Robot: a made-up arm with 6 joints.
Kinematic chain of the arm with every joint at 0, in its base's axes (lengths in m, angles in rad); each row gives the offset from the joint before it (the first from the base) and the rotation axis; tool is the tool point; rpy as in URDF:
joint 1: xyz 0 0 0.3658 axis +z
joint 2: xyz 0 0 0 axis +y
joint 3: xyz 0.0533 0 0.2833 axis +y
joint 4: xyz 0.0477 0 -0.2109 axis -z
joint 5: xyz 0 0 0 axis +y
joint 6: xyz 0.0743 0 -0.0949 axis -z
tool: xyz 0 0 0 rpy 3.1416 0 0
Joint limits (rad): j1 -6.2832..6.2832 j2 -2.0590..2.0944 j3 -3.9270..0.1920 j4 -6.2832..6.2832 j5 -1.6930..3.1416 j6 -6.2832..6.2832
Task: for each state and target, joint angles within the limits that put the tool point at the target. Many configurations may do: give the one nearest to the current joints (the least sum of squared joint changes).
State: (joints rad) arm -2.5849 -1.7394 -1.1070 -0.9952 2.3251 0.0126
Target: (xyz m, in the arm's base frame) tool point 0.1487 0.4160 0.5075
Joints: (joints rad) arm -2.1799 -1.9249 -1.7466 -1.3905 2.0277 0.0126
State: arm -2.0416 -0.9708 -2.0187 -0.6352 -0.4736 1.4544
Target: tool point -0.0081 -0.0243 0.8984
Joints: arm -2.1815 -0.6271 -1.4995 -0.0691 -0.4047 1.4544
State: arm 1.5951 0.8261 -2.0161 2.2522 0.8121 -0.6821
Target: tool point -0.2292 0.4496 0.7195
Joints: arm 1.9976 0.6120 -2.4529 2.2914 0.9155 -0.6821
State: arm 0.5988 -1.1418 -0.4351 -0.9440 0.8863 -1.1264
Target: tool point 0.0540 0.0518 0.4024
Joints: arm 0.8254 -1.1111 0.0950 -0.9257 0.7115 -1.1264
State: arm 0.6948 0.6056 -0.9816 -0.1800 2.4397 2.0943
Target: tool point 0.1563 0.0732 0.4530
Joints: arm 0.5867 0.2770 -0.8708 -0.2316 2.6260 2.0943
